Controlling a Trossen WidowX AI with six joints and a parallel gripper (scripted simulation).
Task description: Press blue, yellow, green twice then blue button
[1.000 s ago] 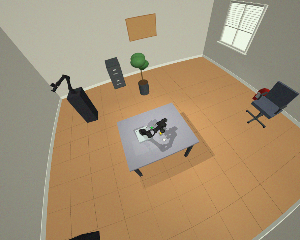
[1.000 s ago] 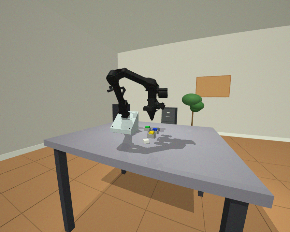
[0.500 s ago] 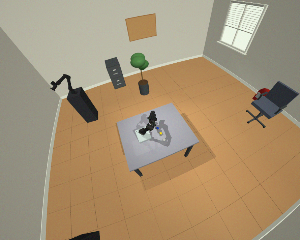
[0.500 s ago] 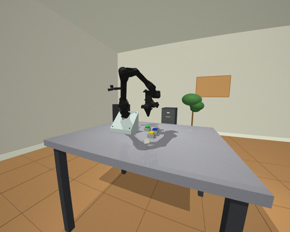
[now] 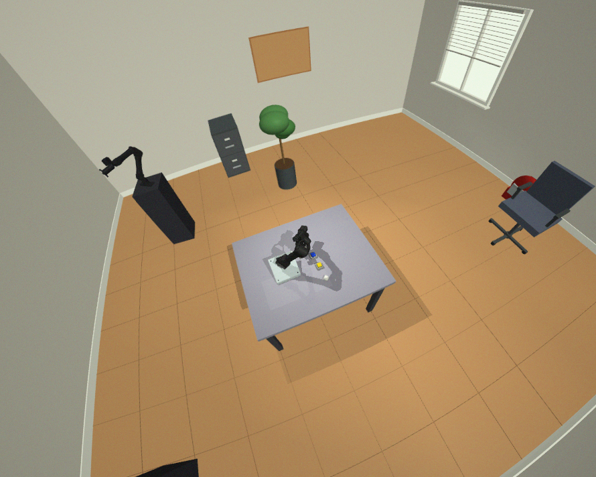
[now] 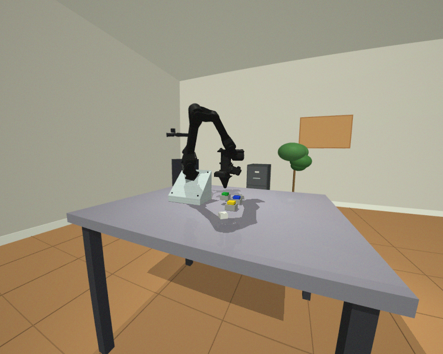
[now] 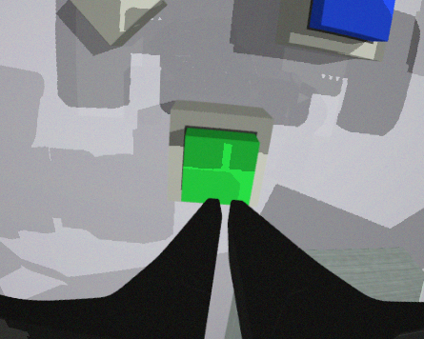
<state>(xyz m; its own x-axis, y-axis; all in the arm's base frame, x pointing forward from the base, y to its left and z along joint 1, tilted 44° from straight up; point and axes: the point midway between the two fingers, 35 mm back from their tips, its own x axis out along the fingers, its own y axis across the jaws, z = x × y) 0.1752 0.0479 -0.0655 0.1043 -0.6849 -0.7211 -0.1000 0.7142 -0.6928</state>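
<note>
The green button is 30 mm below my gripper tip. From my gripper tip the other things lie so: blue button 90 mm ahead, 40 mm to the right, 30 mm below; yellow button 150 mm to the right, 110 mm ahead, 30 mm below.
</note>
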